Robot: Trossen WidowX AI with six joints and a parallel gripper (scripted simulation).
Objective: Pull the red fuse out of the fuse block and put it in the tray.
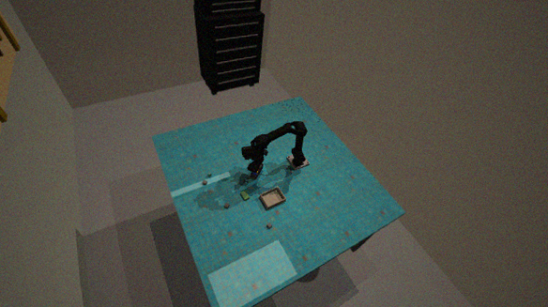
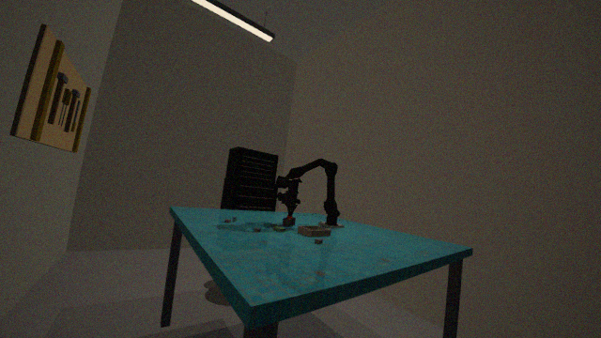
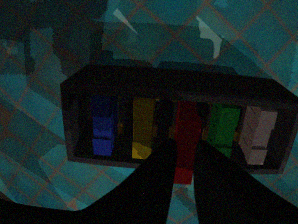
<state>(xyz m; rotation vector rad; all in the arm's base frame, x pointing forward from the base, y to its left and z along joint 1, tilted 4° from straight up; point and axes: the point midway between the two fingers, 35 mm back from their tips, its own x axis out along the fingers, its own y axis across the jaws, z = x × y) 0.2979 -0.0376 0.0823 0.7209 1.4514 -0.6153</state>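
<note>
The tray lies 22 cm to the left of my gripper tip, 5 cm below it and 1 cm behind it. From my gripper tip the other things lie so: red fuse: 1 cm below.
</note>
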